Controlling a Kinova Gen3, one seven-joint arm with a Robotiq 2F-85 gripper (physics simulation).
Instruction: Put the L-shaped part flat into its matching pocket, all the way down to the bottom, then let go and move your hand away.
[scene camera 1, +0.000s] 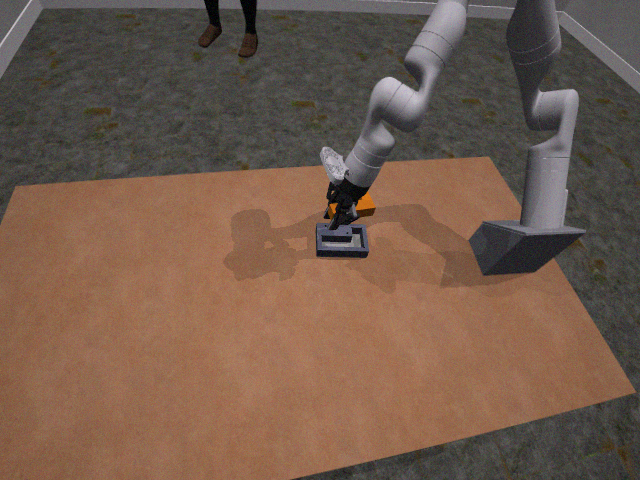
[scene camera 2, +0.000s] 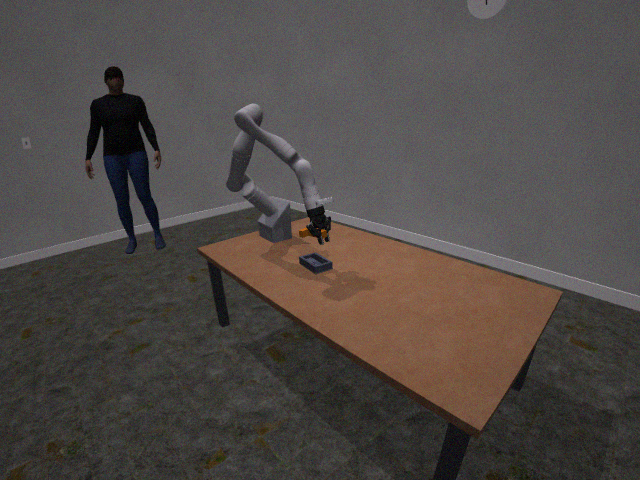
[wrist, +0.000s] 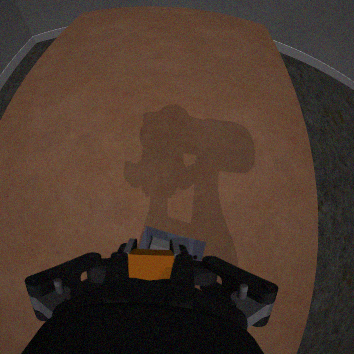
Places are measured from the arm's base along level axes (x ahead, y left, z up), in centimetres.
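Pixels of known places: gripper, fingertip midpoint: (scene camera 1: 328, 223) (scene camera 2: 324, 243) (wrist: 152, 248); arm's base at its link origin: (scene camera 1: 539, 225) (scene camera 2: 272, 210).
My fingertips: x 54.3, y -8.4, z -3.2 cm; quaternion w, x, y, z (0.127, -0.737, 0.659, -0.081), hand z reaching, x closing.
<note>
Ahead of a thing's pixels: the offset from my fingertips to its middle. Level surfaces: height alone.
The orange L-shaped part {dx -5.2, dy -2.3, dz +3.7 cm} (scene camera 1: 366, 205) (scene camera 2: 305, 233) (wrist: 151, 266) is held between the fingers of my black gripper (scene camera 1: 331, 221) (scene camera 2: 324, 240) (wrist: 152, 248). The gripper is shut on it and holds it above the table, above and toward the back side of the dark blue-grey block in scene camera 1. The fingers hide much of the part, so its exact tilt is hard to tell. The block {dx -5.2, dy -1.4, dz -10.5 cm} (scene camera 1: 342, 253) (scene camera 2: 309, 267) (wrist: 198, 246) lies on the table. Its L-shaped pocket shows a pale bottom in scene camera 1. In the wrist view, the part and fingers partly hide the block.
The brown table {dz -12.4 cm} (scene camera 1: 206, 335) (scene camera 2: 413, 320) (wrist: 90, 125) bears the arm's grey base (scene camera 1: 516, 253) (scene camera 2: 276, 227) at one end. The arm's shadow falls around the block. A person (scene camera 2: 124, 124) stands on the floor beyond the table.
</note>
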